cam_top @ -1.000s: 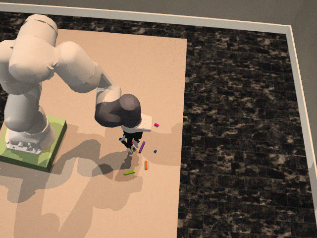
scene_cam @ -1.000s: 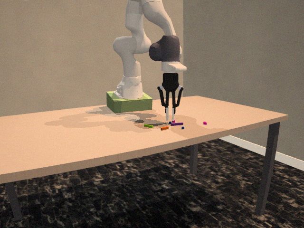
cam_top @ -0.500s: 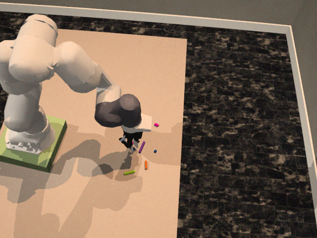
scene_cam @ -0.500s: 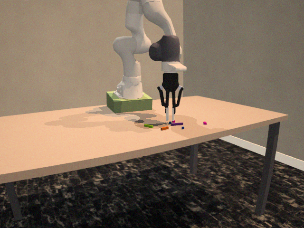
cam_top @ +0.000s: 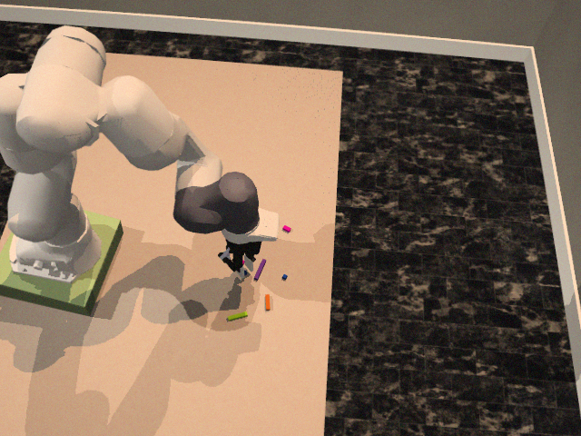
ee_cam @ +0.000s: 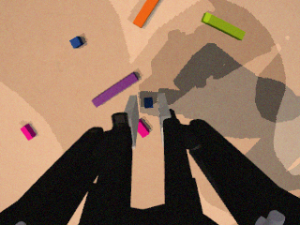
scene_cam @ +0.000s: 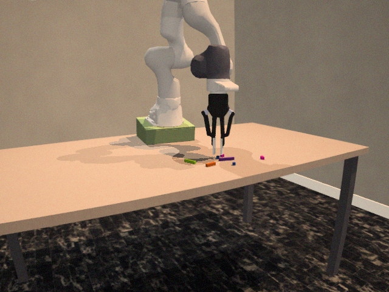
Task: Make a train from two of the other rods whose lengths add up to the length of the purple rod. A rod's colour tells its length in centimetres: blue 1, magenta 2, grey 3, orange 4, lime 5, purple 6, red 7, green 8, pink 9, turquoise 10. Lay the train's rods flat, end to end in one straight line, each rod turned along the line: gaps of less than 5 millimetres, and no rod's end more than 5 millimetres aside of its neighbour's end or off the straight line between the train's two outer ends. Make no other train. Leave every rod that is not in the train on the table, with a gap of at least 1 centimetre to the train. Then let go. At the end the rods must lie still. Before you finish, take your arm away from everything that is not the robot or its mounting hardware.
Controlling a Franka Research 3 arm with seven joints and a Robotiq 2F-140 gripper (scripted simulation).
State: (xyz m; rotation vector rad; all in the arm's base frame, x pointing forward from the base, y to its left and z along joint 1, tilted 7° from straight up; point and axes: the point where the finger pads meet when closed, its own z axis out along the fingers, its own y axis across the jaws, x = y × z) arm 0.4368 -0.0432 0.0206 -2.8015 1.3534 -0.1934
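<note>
Now: the purple rod 40 mm ahead of my hand, 10 mm to the left of it and 50 mm below it. Round my hand: orange rod 60 mm ahead, 90 mm to the right, 50 mm below; lime rod 20 mm behind, 120 mm to the right, 50 mm below.
</note>
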